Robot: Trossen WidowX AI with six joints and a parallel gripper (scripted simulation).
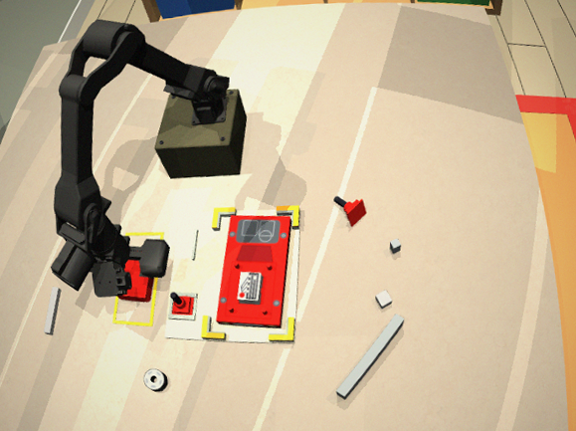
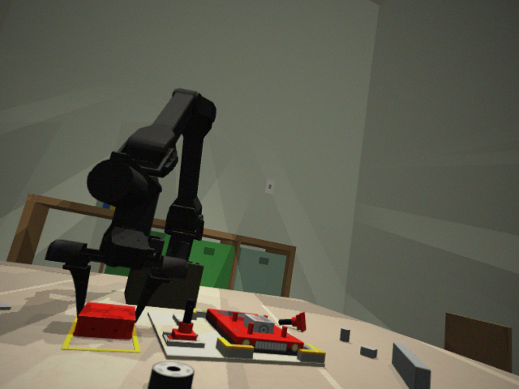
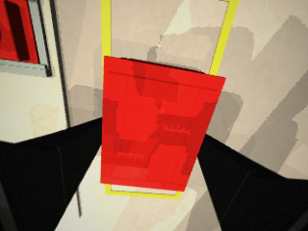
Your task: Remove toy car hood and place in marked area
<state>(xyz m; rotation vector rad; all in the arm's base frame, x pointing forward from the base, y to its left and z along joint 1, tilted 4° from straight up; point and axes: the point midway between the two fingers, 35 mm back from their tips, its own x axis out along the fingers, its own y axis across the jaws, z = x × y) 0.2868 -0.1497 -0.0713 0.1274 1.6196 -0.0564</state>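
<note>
Right now the red hood is right at my gripper tip. Also, from my gripper tip: grey bar: 20 cm to the right, 7 cm ahead, 1 cm below.
</note>
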